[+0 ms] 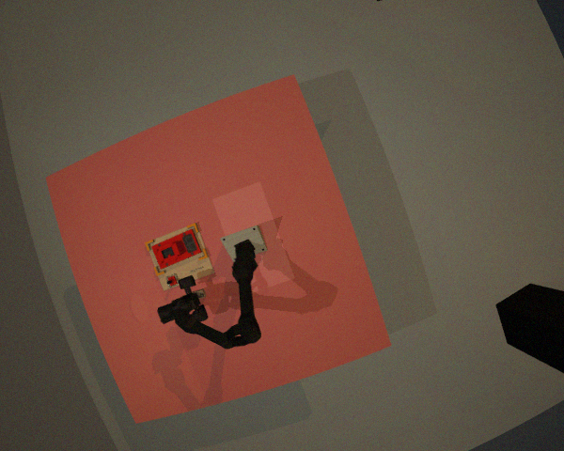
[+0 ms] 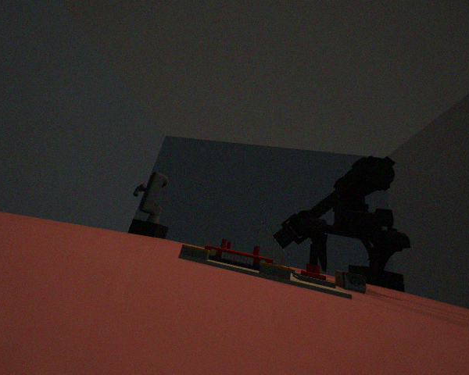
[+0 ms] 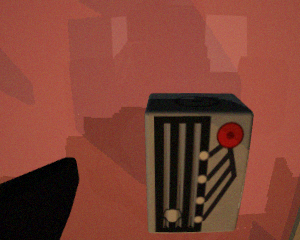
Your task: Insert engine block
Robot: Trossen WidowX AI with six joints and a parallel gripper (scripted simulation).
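Right now my gripper tip is 1 cm above the engine block.
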